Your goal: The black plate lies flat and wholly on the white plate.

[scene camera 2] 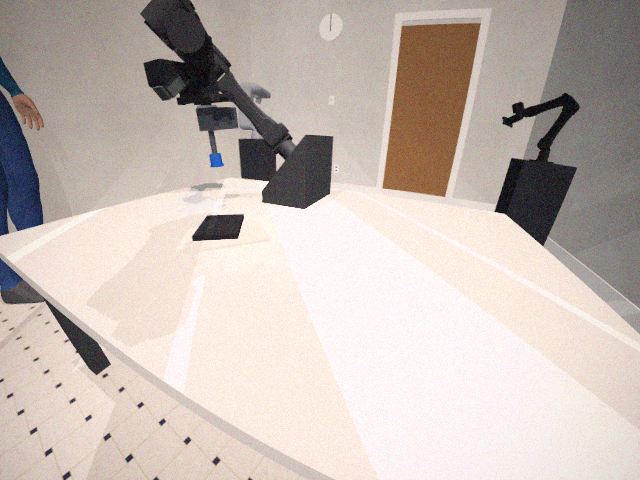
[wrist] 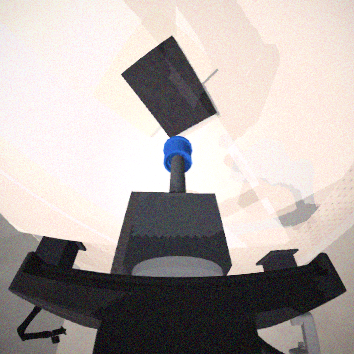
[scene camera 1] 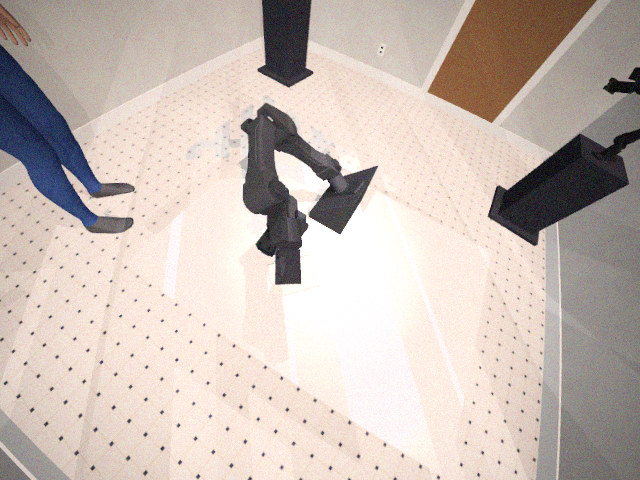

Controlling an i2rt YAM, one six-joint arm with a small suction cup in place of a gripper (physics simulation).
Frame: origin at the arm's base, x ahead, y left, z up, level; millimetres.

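Seen in the pictures: hand at its tool point: (scene camera 2: 217, 165) (wrist: 177, 148); arm's base at its link origin: (scene camera 2: 298, 161) (scene camera 1: 342, 190).
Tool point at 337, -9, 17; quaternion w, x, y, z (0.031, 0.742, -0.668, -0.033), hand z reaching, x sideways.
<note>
Offsets run from my tool point to a thing's top centre, as dx, dy, dz. Level surfaces: height alone.
The black plate {+23, +15, -132} (scene camera 1: 287, 267) (scene camera 2: 219, 227) (wrist: 170, 87) looks flat and lies partly on the cream-white plate {+40, +50, -142} (scene camera 1: 309, 277) (scene camera 2: 254, 235) (wrist: 120, 100). In the wrist view, part of the black plate reaches past one edge of the white plate, on the side nearer the cup and to the right. The white plate is pale against the table and its outline is faint. My gripper, a blue suction cup (scene camera 2: 216, 160) (wrist: 177, 152), is open and holds nothing. It hangs well above the table, apart from both plates. The arm hides the cup in scene camera 1.
The arm's black wedge base (scene camera 1: 333, 211) (scene camera 2: 305, 175) stands on the pale table {dz -149} (scene camera 2: 361, 330) close to the plates. Another arm (scene camera 2: 555, 118) stands on a black pedestal (scene camera 2: 537, 196) beyond the table. A person's legs (scene camera 1: 46, 139) (scene camera 2: 23, 180) show at the left.
</note>
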